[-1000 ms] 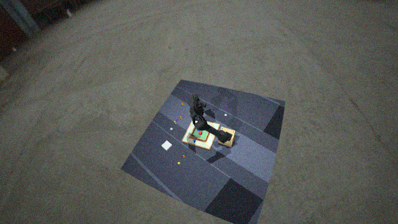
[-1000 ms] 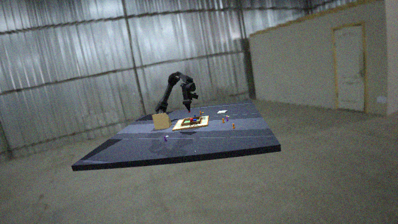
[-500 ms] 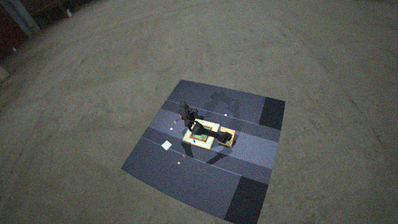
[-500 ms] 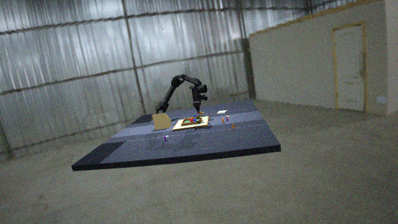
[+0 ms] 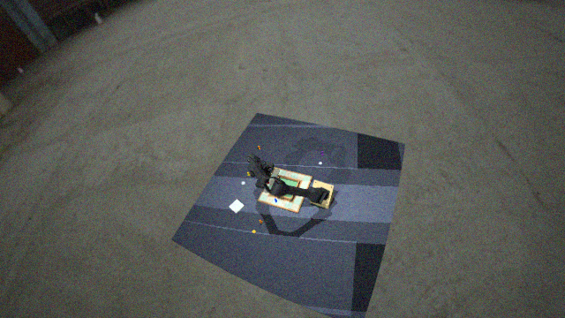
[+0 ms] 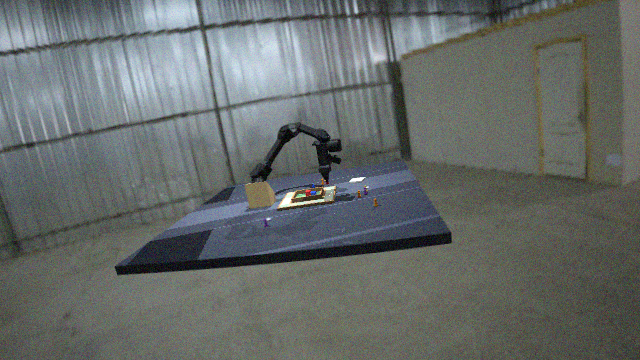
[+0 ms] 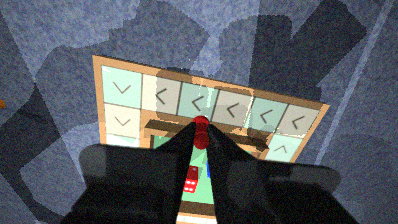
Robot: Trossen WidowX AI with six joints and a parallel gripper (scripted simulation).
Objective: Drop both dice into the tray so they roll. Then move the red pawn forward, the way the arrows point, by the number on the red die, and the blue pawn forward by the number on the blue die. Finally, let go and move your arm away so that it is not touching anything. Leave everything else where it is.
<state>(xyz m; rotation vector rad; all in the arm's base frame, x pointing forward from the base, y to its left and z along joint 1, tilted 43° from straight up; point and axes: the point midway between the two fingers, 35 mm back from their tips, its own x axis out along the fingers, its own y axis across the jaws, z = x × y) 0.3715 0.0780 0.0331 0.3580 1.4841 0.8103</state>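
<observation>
The green tray lies 110 mm behind my gripper tip, 60 mm below it and 40 mm to the right of it. Round my gripper tip: red pawn 10 mm above; white tile 240 mm to the left, 110 mm ahead, 60 mm below.
</observation>
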